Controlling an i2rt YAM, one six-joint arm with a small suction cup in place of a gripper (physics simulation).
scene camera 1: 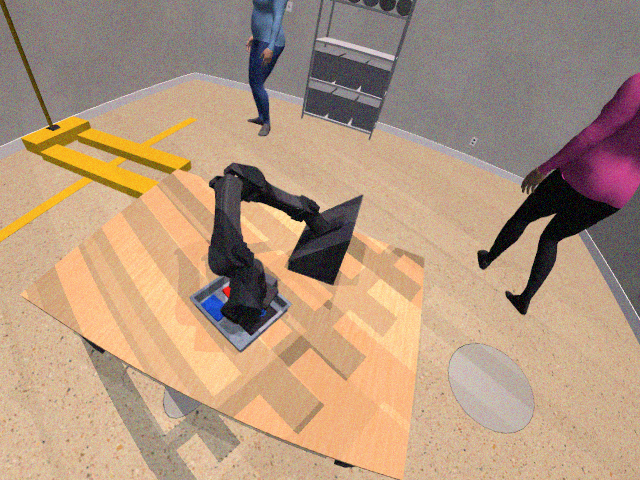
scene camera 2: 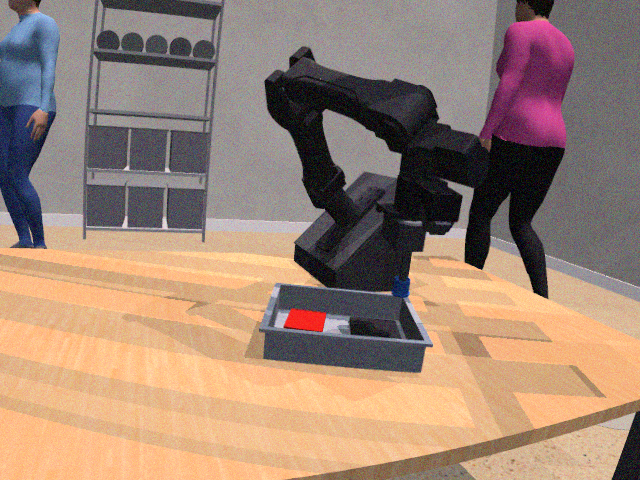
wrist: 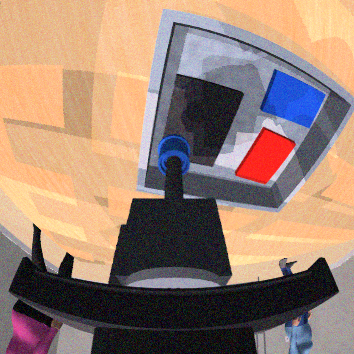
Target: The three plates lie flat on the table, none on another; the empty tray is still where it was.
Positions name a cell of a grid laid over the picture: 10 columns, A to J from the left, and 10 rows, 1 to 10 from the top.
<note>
The suction cup (scene camera 2: G7) holds nothing. The cup hangs 9 cm from the middle of a black plate (scene camera 2: F7), above it. A blue plate (wrist: I3) rests on a grey tray (scene camera 1: D7). A red plate (scene camera 2: E7) rests on the grey tray.
The red plate also shows in the wrist view (wrist: H5). The grey tray also shows in the wrist view (wrist: F2). The suction cup is seen too in the wrist view (wrist: E5). Scene camera 2 does not show the blue plate, which is hidden by the grey tray.
</note>
